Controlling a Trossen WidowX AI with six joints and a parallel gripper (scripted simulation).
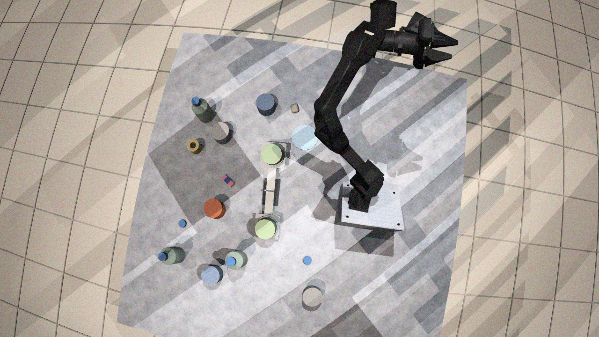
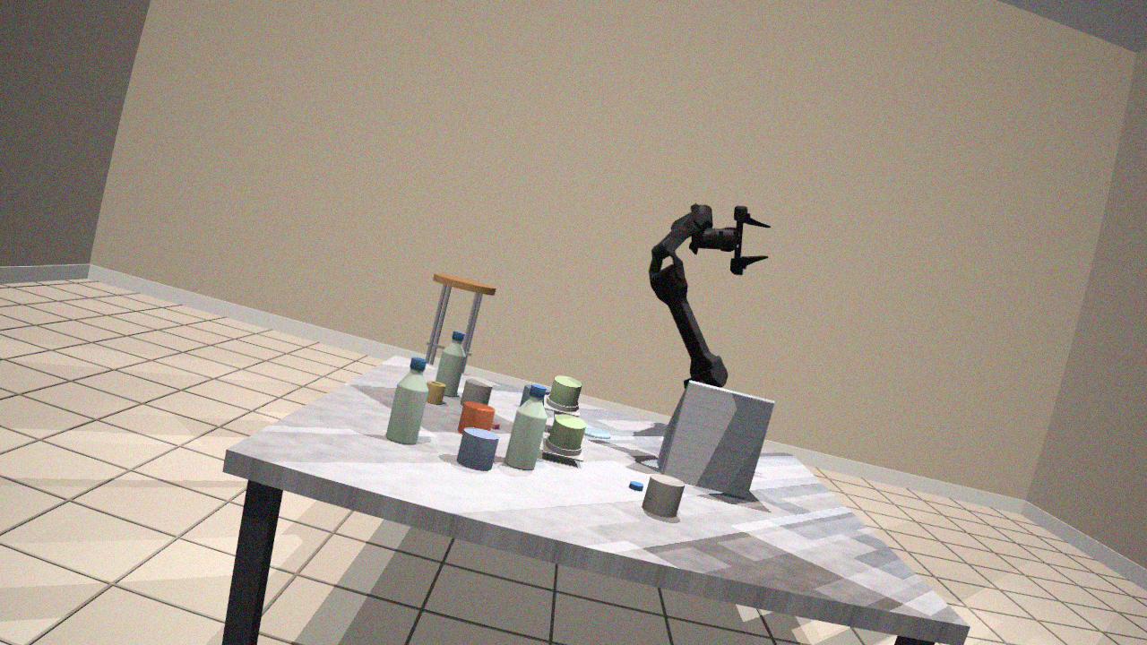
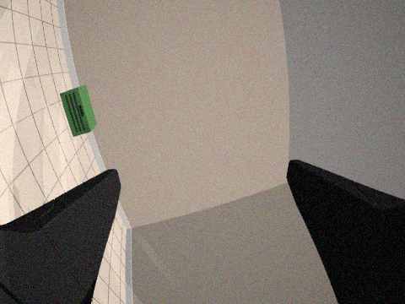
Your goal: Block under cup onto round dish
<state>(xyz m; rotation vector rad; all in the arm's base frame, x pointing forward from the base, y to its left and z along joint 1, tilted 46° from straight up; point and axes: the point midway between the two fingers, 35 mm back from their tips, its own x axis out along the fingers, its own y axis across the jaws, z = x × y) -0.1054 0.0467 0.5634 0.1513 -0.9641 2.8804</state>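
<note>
The grey block lies 400 mm ahead of my gripper tip, 510 mm to the left of it and 570 mm below it. Round my gripper tip: light blue round dish: 340 mm ahead, 140 mm to the left, 610 mm below; orange cylinder: 610 mm ahead, 480 mm to the left, 570 mm below; pink-blue eraser: 590 mm ahead, 380 mm to the left, 610 mm below.
</note>
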